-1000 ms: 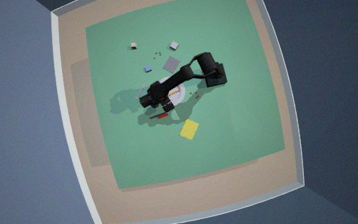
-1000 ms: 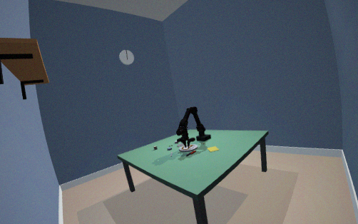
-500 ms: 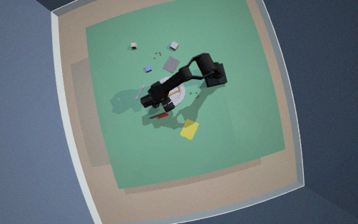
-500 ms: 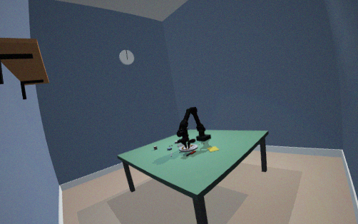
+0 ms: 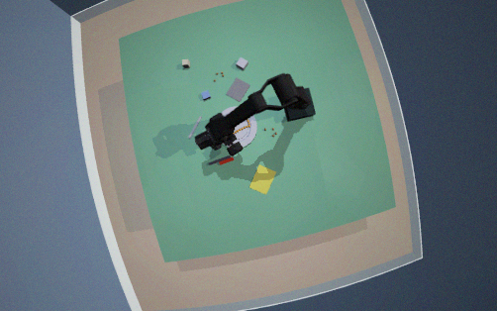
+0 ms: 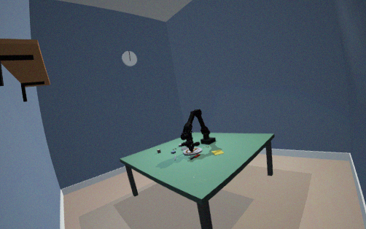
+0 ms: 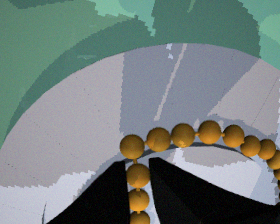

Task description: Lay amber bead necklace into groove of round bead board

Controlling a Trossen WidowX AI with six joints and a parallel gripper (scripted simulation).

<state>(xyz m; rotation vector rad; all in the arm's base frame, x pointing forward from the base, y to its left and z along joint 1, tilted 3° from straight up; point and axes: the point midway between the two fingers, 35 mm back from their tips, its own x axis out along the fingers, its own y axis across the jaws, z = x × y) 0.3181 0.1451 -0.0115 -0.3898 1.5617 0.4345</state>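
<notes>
Now: the round grey bead board 40 mm behind my gripper tip, 40 mm to the right of it and 10 mm below it. Round my gripper tip: grey rod 170 mm ahead, 50 mm to the right, 10 mm below; blue block 110 mm ahead, 210 mm to the right, 10 mm below; red-handled tool 30 mm ahead, 110 mm to the left, 10 mm below.
</notes>
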